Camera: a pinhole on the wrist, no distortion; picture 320 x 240 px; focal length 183.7 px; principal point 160.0 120.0 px. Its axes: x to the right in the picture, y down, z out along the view. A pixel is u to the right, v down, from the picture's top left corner.
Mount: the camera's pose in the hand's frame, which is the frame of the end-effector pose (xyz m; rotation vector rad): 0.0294 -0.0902 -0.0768 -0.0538 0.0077 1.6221
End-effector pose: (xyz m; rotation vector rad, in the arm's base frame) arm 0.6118 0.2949 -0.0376 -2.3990 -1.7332 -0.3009
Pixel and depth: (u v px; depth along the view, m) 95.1 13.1 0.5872
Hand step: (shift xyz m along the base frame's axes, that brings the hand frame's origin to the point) -0.0987 0.5455 -0.4112
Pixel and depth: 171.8 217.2 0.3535
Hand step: -0.0947 -0.0673 -0.3036
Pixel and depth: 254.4 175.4 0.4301
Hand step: 0.1172 -0.0722 -0.3633
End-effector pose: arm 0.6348 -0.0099 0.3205 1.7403 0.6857 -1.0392
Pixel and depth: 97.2 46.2 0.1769
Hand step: -0.1017 -0.0439 -0.1669
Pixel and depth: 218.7 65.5 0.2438
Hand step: -0.0122 -0.1541 -0.1081
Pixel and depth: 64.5 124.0 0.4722
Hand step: -0.3856 -0.2530 -0.2280
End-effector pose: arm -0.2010 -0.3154 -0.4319 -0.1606 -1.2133 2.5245
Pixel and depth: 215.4 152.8 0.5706
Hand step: -0.0496 -0.4474 0.2245
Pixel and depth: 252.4 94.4 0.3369
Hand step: -0.1390 -0.2224 0.0896
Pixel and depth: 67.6 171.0 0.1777
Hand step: 0.0379 0.0187 0.1998
